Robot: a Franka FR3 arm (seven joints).
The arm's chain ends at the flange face. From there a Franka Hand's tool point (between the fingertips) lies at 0.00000 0.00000 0.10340 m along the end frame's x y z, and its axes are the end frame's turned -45 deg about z.
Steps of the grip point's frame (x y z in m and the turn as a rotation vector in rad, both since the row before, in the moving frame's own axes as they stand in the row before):
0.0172, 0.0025, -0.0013, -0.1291, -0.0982, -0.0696
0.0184, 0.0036, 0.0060, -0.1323, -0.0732, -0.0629
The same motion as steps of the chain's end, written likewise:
0.0111, -0.0268, 0.0001, -0.1607, 0.0218, -0.0696
0.0108, -0.0253, 0.0072, -0.1453, 0.0418, -0.0629

